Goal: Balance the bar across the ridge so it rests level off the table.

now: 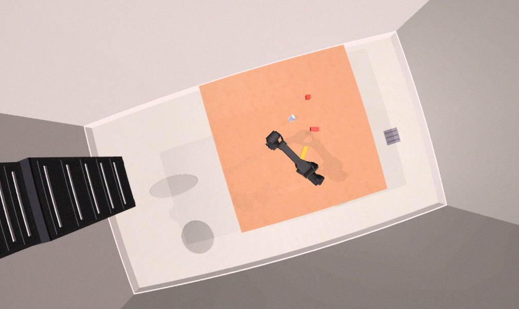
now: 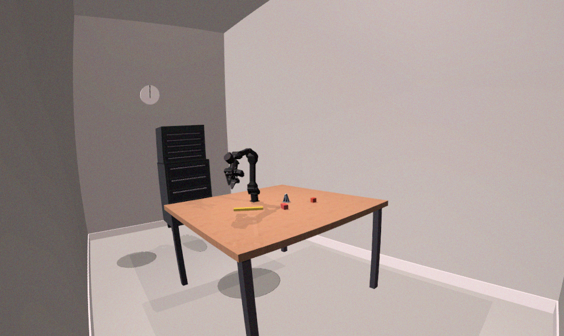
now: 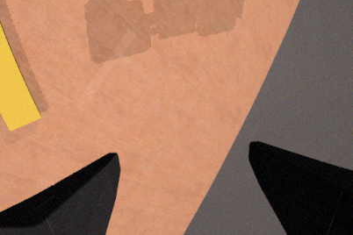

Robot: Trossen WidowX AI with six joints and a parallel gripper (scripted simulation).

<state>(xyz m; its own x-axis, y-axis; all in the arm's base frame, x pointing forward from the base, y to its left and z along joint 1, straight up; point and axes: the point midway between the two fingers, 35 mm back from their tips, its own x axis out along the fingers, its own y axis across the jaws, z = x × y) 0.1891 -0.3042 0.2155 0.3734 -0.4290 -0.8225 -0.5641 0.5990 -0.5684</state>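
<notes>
Right now my gripper tip is 180 mm above the yellow bar and 130 mm to the right of it. Round my gripper tip: red cube 600 mm to the left, 200 mm ahead, 170 mm below.
</notes>
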